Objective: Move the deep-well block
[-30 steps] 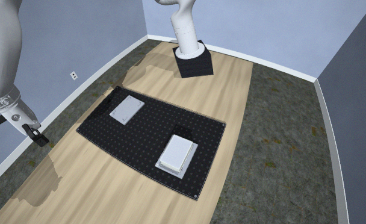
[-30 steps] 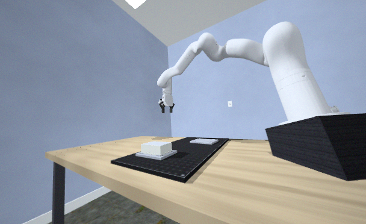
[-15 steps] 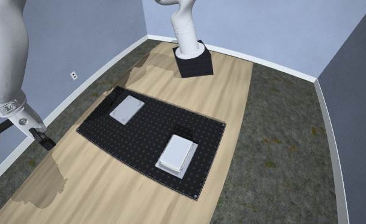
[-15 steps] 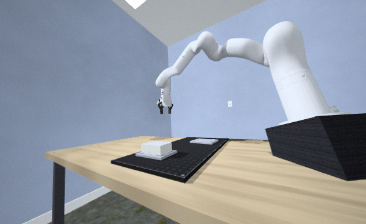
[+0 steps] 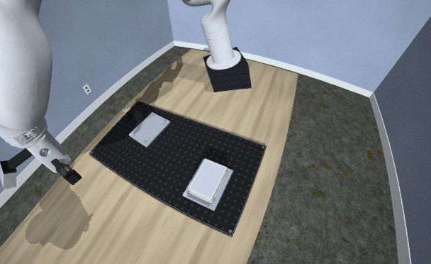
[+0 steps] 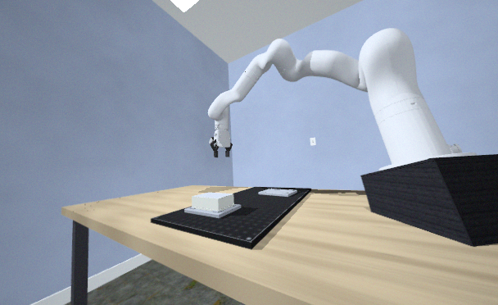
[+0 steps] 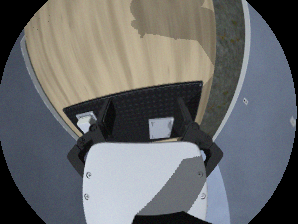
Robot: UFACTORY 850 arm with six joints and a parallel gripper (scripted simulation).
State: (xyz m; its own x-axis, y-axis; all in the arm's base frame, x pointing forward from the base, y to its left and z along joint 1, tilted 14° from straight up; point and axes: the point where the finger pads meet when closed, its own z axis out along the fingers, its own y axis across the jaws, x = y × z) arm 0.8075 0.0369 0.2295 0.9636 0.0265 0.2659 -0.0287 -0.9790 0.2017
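My gripper is now 29 cm to the right of the white deep-well block, 26 cm past it and 19 cm above it. The rest, counted from my hand: plate nest N2: 33 cm behind, 21 cm below, 8 cm to the right; then plate nest N1: 29 cm to the left, 26 cm behind, 21 cm below.
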